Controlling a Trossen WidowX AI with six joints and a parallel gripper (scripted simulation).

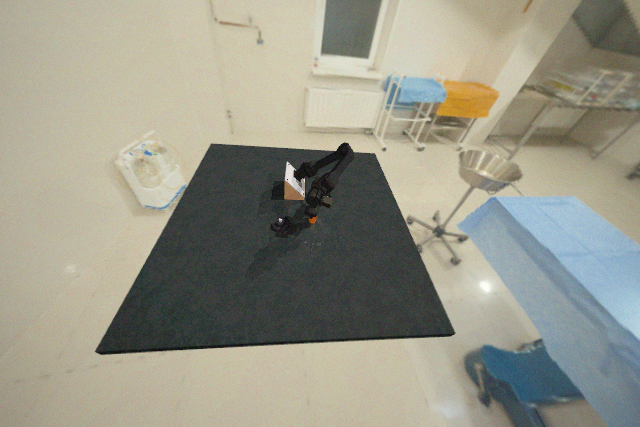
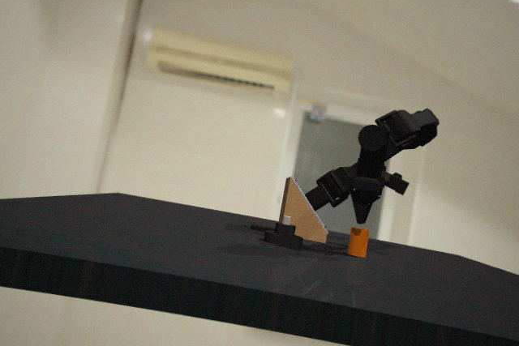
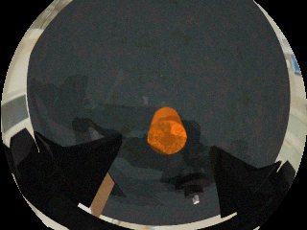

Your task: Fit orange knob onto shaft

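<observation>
Right now my gripper tip is 30 mm above the orange knob. Also, from my gripper tip: round black pedestal 170 mm to the right, 40 mm below, 40 mm ahead.
</observation>
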